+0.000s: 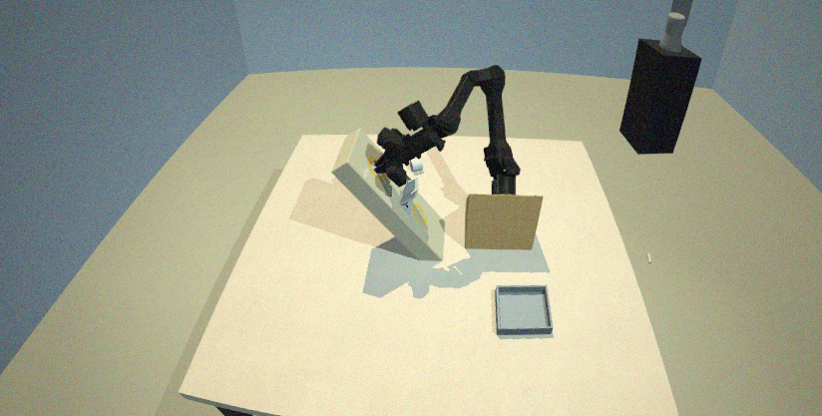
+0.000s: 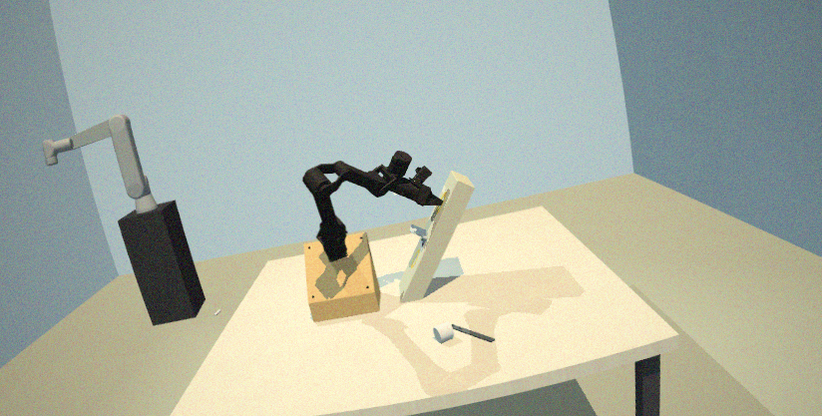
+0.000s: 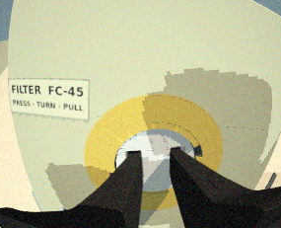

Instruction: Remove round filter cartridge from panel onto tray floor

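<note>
Right now my gripper tip is 40 cm past the grey-blue tray, 34 cm to the right of it and 26 cm above it. Also, from my gripper tip: round white filter cartridge: 1 cm ahead, 1 cm below; then small white cylinder: 13 cm behind, 37 cm to the right, 25 cm below.
</note>
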